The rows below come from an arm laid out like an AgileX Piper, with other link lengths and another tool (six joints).
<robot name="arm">
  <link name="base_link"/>
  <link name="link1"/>
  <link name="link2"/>
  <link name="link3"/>
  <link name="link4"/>
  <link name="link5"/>
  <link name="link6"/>
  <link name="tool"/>
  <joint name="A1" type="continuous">
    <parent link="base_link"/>
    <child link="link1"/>
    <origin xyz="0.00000 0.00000 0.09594"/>
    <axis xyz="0 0 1"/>
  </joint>
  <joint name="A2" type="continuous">
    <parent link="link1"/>
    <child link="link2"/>
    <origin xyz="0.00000 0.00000 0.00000" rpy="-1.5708 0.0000 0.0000"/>
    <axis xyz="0 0 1"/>
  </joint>
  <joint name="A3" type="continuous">
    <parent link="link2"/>
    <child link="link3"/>
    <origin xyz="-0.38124 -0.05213 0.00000"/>
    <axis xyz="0 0 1"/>
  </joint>
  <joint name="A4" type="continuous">
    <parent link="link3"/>
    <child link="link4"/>
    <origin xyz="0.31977 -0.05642 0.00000" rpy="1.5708 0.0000 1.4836"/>
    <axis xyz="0 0 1"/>
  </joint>
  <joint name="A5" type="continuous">
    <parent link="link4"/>
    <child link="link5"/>
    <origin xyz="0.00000 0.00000 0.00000" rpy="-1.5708 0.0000 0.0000"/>
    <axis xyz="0 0 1"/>
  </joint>
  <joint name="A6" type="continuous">
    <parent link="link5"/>
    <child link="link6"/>
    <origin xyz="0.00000 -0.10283 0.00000" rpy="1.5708 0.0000 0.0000"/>
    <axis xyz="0 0 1"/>
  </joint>
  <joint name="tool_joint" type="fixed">
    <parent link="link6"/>
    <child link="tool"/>
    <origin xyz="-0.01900 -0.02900 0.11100" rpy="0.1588 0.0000 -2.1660"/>
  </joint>
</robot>
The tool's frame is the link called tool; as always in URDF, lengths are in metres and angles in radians. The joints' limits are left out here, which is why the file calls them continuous.
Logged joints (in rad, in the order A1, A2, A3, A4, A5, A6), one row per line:
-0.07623, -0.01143, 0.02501, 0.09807, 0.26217, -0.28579
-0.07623, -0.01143, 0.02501, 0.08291, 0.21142, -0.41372
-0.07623, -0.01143, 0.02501, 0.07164, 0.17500, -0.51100
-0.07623, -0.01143, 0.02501, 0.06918, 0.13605, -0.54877
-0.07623, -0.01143, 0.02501, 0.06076, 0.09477, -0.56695
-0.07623, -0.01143, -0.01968, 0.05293, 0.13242, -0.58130
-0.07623, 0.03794, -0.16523, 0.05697, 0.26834, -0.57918
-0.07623, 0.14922, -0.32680, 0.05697, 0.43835, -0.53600
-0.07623, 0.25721, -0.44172, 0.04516, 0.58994, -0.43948
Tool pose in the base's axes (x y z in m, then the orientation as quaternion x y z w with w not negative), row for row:
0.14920, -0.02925, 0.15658, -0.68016, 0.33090, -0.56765, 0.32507
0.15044, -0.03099, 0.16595, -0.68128, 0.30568, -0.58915, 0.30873
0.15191, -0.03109, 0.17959, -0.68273, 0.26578, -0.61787, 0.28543
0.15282, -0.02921, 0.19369, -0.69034, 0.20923, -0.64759, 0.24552
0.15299, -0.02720, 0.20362, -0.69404, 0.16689, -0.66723, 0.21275
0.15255, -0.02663, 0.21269, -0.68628, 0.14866, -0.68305, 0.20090
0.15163, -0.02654, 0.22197, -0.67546, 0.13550, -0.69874, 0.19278
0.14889, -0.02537, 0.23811, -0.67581, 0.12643, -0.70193, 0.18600
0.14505, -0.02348, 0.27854, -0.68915, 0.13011, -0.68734, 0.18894
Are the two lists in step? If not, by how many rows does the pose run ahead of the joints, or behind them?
The pose runs 2 rows behind the joints: the pose in row i belongs to the joints in row i - 2.
